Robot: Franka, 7 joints.
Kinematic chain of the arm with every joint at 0, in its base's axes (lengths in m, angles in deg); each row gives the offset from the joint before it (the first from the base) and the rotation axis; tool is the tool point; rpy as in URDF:
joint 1: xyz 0 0 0.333 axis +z
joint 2: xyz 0 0 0 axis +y
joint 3: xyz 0 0 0.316 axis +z
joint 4: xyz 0.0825 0 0 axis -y
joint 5: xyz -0.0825 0 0.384 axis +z
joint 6: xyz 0 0 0 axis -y
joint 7: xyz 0.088 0 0 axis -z
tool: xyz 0 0 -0.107 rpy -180 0 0
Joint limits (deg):
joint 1: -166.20..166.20
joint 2: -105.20..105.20
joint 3: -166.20..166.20
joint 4: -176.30..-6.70
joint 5: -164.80..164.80
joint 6: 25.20..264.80
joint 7: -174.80..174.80
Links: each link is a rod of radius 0.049 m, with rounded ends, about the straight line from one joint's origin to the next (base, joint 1, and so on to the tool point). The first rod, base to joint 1, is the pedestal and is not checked.
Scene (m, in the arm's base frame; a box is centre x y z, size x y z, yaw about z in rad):
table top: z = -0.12
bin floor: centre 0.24 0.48 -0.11 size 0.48 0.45 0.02 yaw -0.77
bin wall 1: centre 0.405 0.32 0 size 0.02 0.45 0.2 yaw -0.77
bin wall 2: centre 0.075 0.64 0 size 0.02 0.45 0.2 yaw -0.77
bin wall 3: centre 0.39 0.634 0 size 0.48 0.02 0.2 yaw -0.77
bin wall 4: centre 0.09 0.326 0 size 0.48 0.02 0.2 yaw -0.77
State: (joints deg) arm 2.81 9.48 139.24 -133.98 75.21 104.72 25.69
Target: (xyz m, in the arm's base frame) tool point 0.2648 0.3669 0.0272
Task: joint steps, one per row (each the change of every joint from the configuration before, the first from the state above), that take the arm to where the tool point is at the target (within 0.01 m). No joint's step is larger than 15 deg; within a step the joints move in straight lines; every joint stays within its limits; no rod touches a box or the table.
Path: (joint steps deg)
1: -12.01 -7.30 -0.28 9.98 -4.45 8.50 1.55
2: -12.01 -7.30 -0.28 9.98 -4.45 8.50 1.55
3: -12.01 -7.29 -0.28 9.98 -4.45 8.51 1.56
4: -12.01 -7.30 -0.28 9.98 -4.45 8.50 1.55
5: -12.01 -7.30 -0.28 9.98 -4.46 8.50 1.55
6: -3.40 -11.82 -2.66 -14.12 8.40 -8.73 -2.59
7: -3.40 -11.82 -2.65 -14.12 8.40 -8.72 -2.58
8: -3.40 -11.83 -2.66 -14.12 8.40 -8.73 -2.59

